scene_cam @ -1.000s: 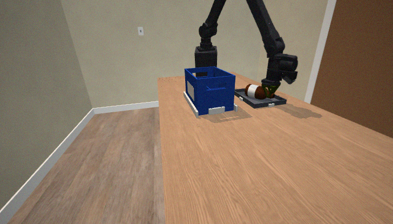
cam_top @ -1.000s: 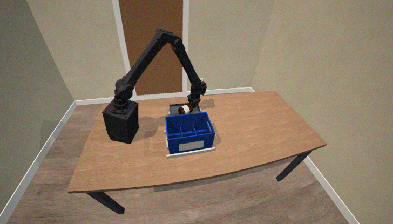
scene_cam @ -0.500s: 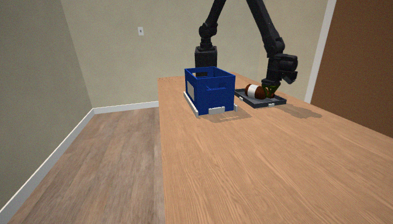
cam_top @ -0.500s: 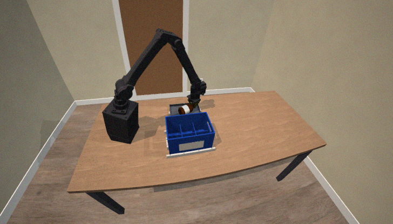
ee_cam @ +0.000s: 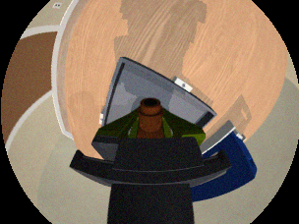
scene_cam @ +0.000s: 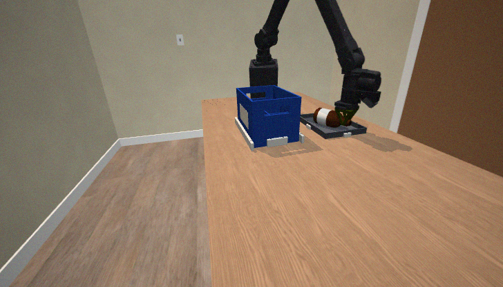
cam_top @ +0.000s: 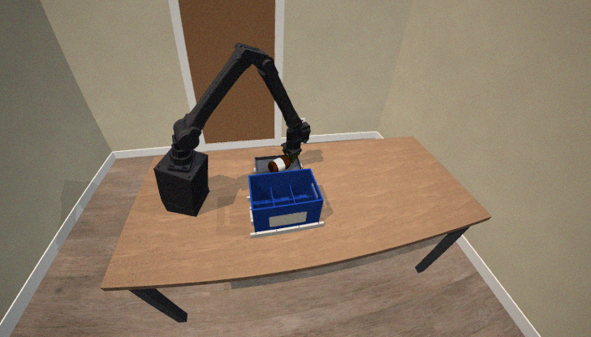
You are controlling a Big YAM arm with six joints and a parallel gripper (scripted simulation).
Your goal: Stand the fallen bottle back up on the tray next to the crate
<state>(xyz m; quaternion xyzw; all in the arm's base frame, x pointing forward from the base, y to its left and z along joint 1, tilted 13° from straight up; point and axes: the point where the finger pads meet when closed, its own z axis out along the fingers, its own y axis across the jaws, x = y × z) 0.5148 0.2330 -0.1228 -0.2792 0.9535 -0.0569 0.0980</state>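
My hand is 40 mm past the brown bottle and 30 mm to the left of it. From my hand the other things lie so: dark grey tray: 70 mm behind, 30 mm to the right, 30 mm below; then blue crate: 70 mm behind, 330 mm to the right, 50 mm above.
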